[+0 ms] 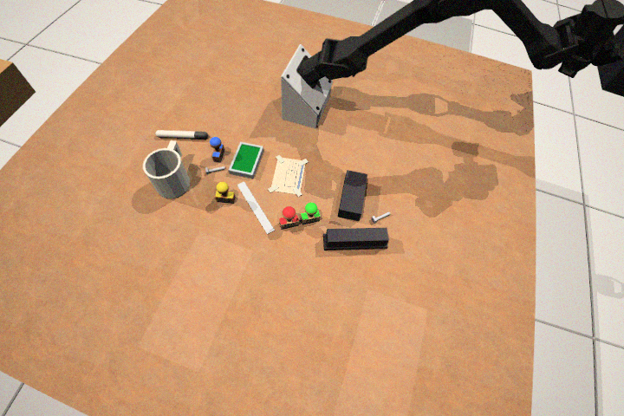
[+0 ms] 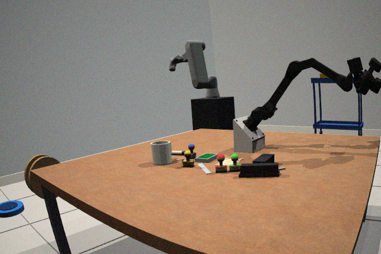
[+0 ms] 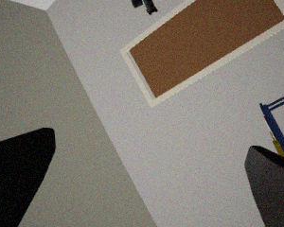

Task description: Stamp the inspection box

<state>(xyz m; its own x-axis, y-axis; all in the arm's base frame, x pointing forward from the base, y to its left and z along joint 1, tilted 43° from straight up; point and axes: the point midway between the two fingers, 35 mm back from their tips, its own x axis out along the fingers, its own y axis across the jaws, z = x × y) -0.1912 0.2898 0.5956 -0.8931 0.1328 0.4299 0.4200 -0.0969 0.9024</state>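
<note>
The green-knobbed pass stamp is 570 mm ahead of my gripper tip, 510 mm to the right of it and 330 mm below it. Also, from my gripper tip: red-knobbed stamp: 600 mm ahead, 550 mm to the right, 330 mm below; inspection card: 590 mm to the right, 470 mm ahead, 350 mm below; green ink pad: 710 mm to the right, 470 mm ahead, 340 mm below.
</note>
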